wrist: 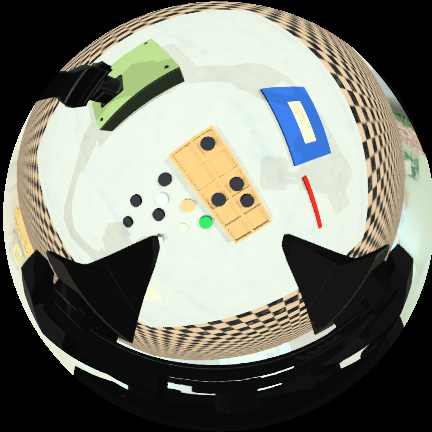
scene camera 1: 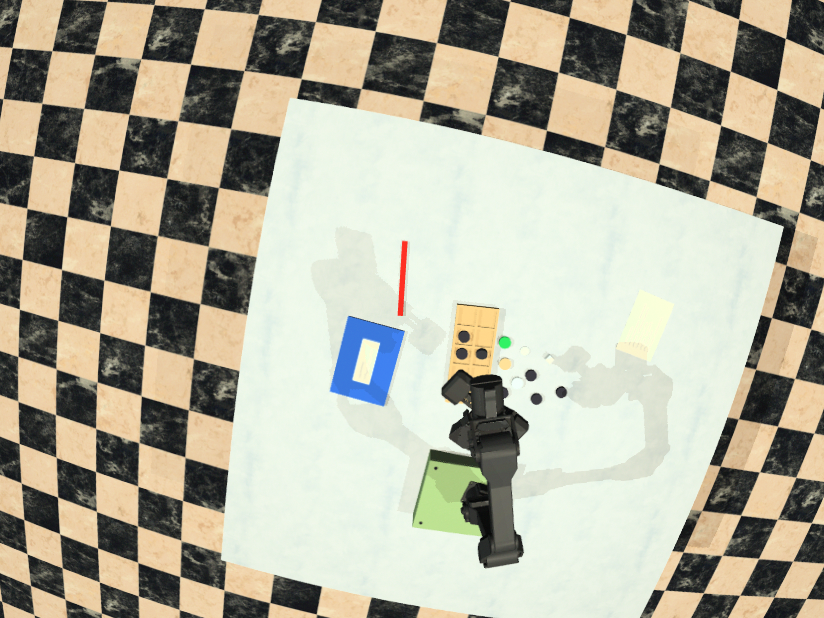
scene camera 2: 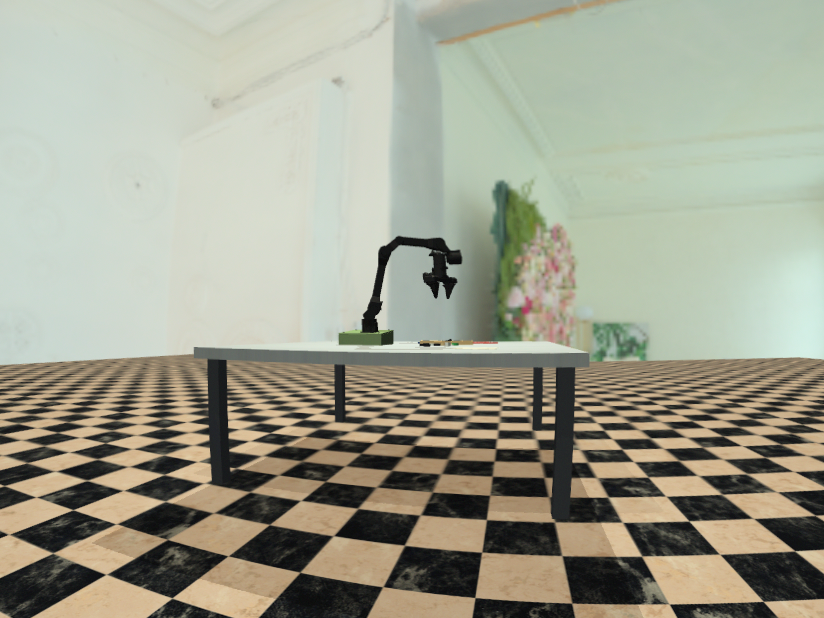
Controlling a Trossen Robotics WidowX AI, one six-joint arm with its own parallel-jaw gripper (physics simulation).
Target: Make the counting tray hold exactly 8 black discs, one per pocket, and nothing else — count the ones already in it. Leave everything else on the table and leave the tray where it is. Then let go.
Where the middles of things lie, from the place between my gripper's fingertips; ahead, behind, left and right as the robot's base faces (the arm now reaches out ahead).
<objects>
My hand is 200 mm above the tan counting tray (scene camera 1: 481,322), 20 mm to the right of it and 20 mm short of it.
</objects>
